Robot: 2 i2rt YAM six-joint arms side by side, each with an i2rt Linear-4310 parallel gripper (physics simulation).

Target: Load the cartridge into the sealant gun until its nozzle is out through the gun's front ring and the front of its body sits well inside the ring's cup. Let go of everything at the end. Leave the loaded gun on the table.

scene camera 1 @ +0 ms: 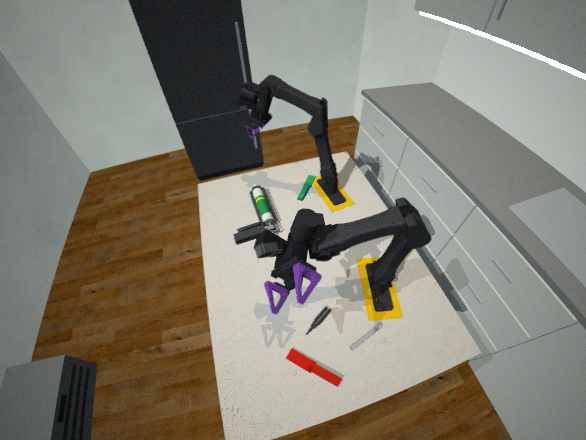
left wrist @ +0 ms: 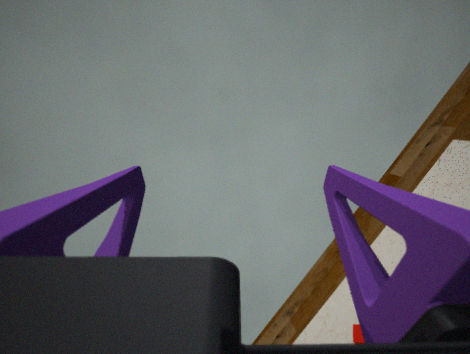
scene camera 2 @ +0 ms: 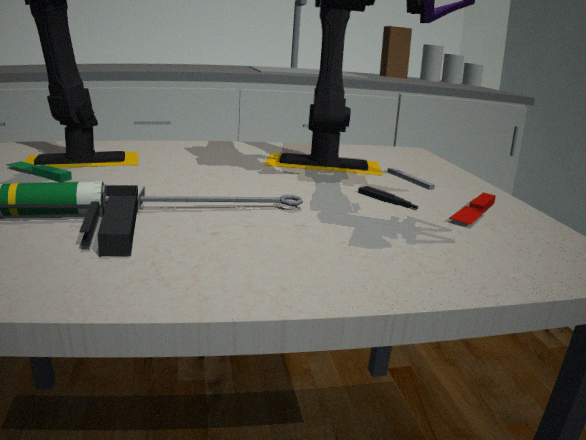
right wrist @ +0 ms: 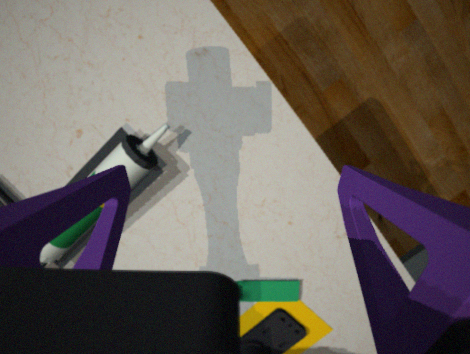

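Where they show: left gripper, fingertip midpoint: point(scene camera 1: 286, 308) point(left wrist: 234, 176); right gripper, fingertip midpoint: point(scene camera 1: 255, 133) point(right wrist: 234, 177); left arm's base, origin of the base link: point(scene camera 1: 378, 286) point(scene camera 2: 323, 163); right arm's base, origin of the base link: point(scene camera 1: 330, 191) point(scene camera 2: 80, 160) point(right wrist: 250, 351).
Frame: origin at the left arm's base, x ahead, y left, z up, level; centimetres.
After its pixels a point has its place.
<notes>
The white and green cartridge point(scene camera 1: 262, 204) {x 46.9, y -42.0, z 4.9 cm} point(scene camera 2: 50, 195) {x 48.2, y -39.8, z 3.6 cm} point(right wrist: 114, 167) lies in the sealant gun. The gun point(scene camera 1: 248, 233) {x 52.6, y -26.5, z 3.3 cm} point(scene camera 2: 118, 225) {x 56.2, y -25.2, z 3.1 cm} lies on the table, its rod and pull ring stretching behind the handle in scene camera 2. In the right wrist view the white nozzle point(right wrist: 156, 138) {x 51.3, y -56.9, z 2.9 cm} sticks out through the dark front ring point(right wrist: 134, 143) {x 51.9, y -54.1, z 3.3 cm}, and the front of the body meets the ring; its exact depth in the cup cannot be told. My left gripper point(scene camera 1: 288, 307) {x 34.4, y 20.2, z 38.9 cm} point(left wrist: 234, 176) {x 34.4, y 20.2, z 38.9 cm} is open and empty, raised above the table. My right gripper point(scene camera 1: 256, 132) {x 48.4, y -67.1, z 28.1 cm} point(right wrist: 234, 177) {x 48.4, y -67.1, z 28.1 cm} is open and empty, high up and apart from the gun.
A green block point(scene camera 1: 306, 188) {x 25.1, y -54.8, z 1.6 cm} point(scene camera 2: 50, 171) {x 28.5, y -51.8, z 1.6 cm} point(right wrist: 270, 290) {x 23.2, y -61.6, z 0.8 cm} lies near the right arm's base. A black pen-like tool point(scene camera 1: 319, 320) {x 24.5, y 12.1, z 1.0 cm} point(scene camera 2: 387, 196) {x 26.0, y 11.8, z 1.0 cm}, a grey bar point(scene camera 1: 366, 336) {x 8.6, y 18.8, z 1.0 cm} point(scene camera 2: 410, 178) {x 9.7, y 18.5, z 0.7 cm} and a red piece point(scene camera 1: 314, 366) {x 27.5, y 27.6, z 1.6 cm} point(scene camera 2: 472, 209) {x 28.7, y 27.0, z 0.8 cm} point(left wrist: 358, 333) {x 20.5, y 32.4, z 1.6 cm} lie on the left arm's side.
</notes>
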